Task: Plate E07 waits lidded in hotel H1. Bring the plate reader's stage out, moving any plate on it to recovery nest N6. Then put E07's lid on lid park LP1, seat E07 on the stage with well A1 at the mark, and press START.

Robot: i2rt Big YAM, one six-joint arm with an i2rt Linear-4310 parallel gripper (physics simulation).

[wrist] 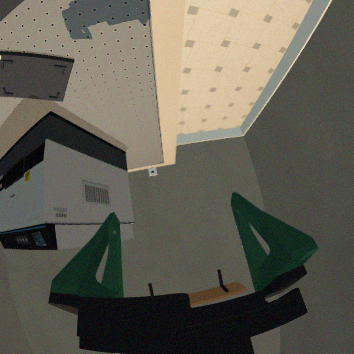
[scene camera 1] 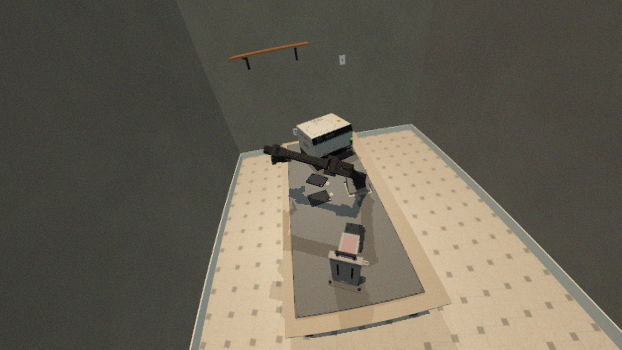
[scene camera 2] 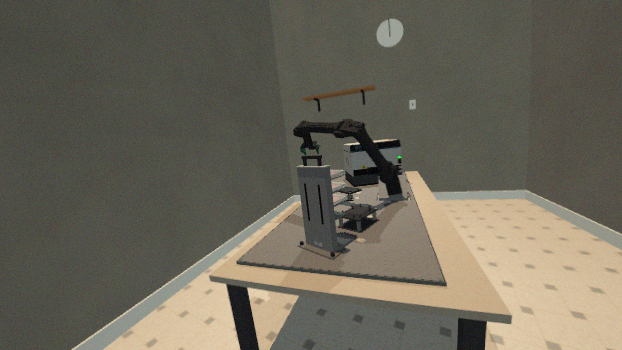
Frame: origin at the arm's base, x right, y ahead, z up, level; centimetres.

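Seen in the pictures: gripper, fingertip midpoint: (wrist: 173, 207) (scene camera 1: 282, 161) (scene camera 2: 312, 154); arm's base, link origin: (scene camera 2: 393, 186).
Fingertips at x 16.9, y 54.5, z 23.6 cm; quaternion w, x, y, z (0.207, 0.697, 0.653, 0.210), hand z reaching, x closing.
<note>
Pixels of each thing's top centre, then the offset from my fingertips to it. "spot": a spot on its surface instead.
- white plate reader, top centre: (wrist: 61, 246) (scene camera 2: 369, 142) (scene camera 1: 323, 124) dz +3.2, dx +37.5, dy -42.8 cm
- pinkish plate, top centre: (scene camera 1: 348, 245) dz -1.7, dx -75.9, dy -23.4 cm
- dark pad, surface spot: (wrist: 35, 77) spot: dz -29.1, dx +3.1, dy -23.0 cm
My gripper (scene camera 2: 310, 150) (wrist: 173, 207) is open, with nothing between its green fingers. It hangs high over the mat's left side, near the plate reader. The white plate reader (scene camera 1: 325, 135) (scene camera 2: 372, 157) (wrist: 85, 185) stands at the far end with a green light lit; I cannot make out its stage or START button. A grey hotel tower (scene camera 1: 346, 270) (scene camera 2: 317, 210) stands at the near end. A pinkish plate (scene camera 1: 350, 243) lies on its top shelf, and more plates sit below. Labels are too small to read, so I cannot tell which plate is E07, or which places are N6 and LP1.
Two dark flat pads (scene camera 1: 317, 180) (scene camera 1: 319, 198) lie mid-mat; one dark pad (wrist: 35, 77) shows in the wrist view. A dark platform on legs (scene camera 1: 355, 229) (scene camera 2: 358, 213) stands beside the hotel. The arm's base stands along the right edge. A wooden wall shelf (scene camera 1: 270, 51) (scene camera 2: 340, 93) hangs beyond.
</note>
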